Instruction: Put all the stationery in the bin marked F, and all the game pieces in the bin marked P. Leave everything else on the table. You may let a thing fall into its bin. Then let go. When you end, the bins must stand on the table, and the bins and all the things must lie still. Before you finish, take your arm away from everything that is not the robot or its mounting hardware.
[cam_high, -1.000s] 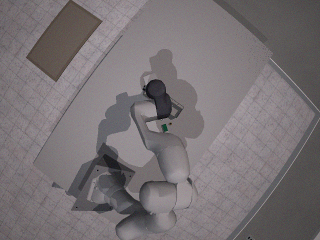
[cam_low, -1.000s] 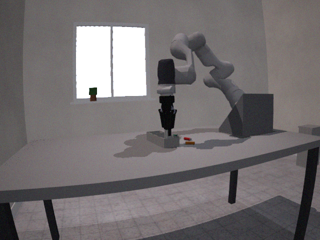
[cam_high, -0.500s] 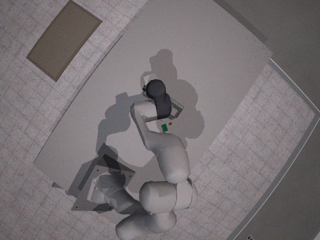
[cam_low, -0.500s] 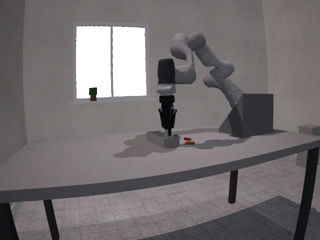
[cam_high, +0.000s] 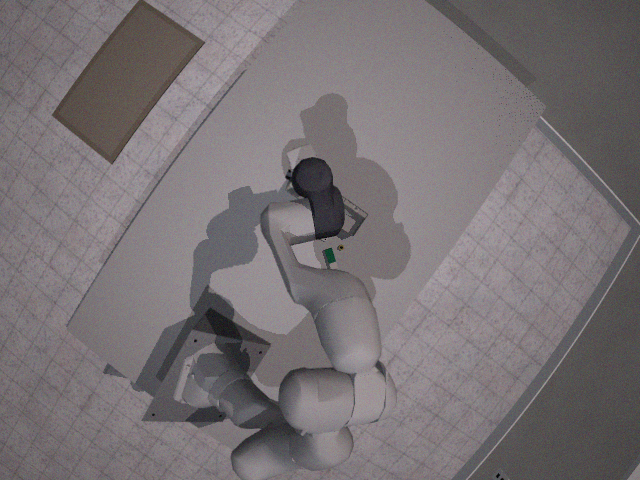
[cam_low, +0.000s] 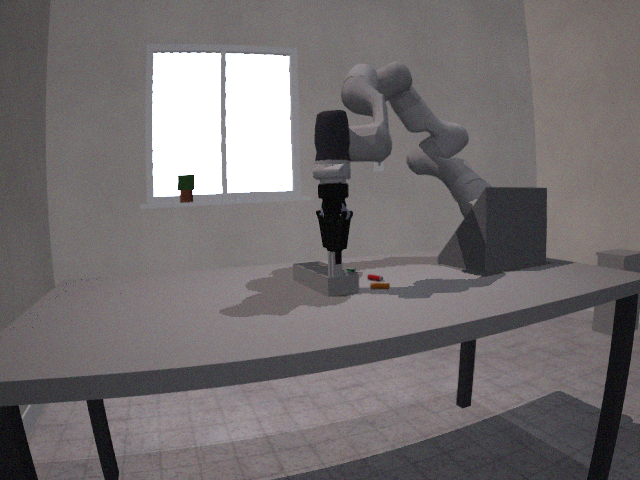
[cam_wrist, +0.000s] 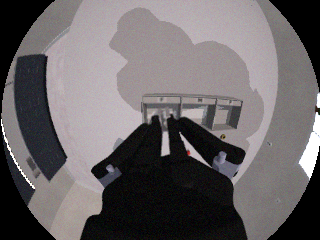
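Right now the white spotted piece is 11 cm behind my hand, 11 cm to the right of it and 6 cm below it. Also, from my hand: tiny yellowish object 11 cm behind, 19 cm to the right, 7 cm below; red piece 16 cm behind, 5 cm to the right, 6 cm below; orange piece 10 cm behind, 5 cm to the left, 6 cm below.
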